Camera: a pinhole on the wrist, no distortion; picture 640 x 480 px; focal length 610.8 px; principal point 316.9 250.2 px. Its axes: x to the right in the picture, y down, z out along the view. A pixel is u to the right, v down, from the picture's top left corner.
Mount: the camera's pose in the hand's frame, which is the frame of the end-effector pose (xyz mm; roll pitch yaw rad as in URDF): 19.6 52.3 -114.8 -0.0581 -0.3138 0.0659
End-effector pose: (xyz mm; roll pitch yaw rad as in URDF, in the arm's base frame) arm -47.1 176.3 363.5 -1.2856 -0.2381 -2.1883
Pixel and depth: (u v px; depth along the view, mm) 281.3 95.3 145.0
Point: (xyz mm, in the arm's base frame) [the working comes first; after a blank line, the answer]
In the camera's frame: -8.5 -36.8 145.0

-8.9 183.2 342.9
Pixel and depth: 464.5 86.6 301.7
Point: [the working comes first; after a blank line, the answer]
In the camera's frame: 72.9 -80.8 301.7

115.4 82.0 429.0
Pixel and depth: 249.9 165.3 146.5
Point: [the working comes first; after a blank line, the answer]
In the camera's frame: -16.1 -20.4 146.5

-4.0 185.3 325.6
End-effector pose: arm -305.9 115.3 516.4 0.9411 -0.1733 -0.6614
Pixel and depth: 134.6 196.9 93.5
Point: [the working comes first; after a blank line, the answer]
In the camera's frame: -27.9 -8.2 93.5

-302.3 181.8 527.0
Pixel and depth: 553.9 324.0 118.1
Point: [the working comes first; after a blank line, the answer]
In the camera's frame: 45.8 14.3 118.1

-273.5 134.3 585.8
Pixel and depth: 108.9 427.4 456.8
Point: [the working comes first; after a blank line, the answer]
In the camera's frame: -155.6 132.5 456.8

-624.6 236.6 774.4
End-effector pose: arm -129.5 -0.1 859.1 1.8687 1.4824 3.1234
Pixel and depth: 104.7 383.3 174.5
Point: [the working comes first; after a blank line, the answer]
In the camera's frame: -60.6 38.0 174.5

-199.9 57.2 959.9
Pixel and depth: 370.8 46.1 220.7
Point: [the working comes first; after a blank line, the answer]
In the camera's frame: 19.5 -73.7 220.7

-83.5 95.9 882.4
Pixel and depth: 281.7 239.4 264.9
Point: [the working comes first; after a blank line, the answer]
In the camera's frame: -15.3 -4.7 264.9

-135.3 143.1 937.3
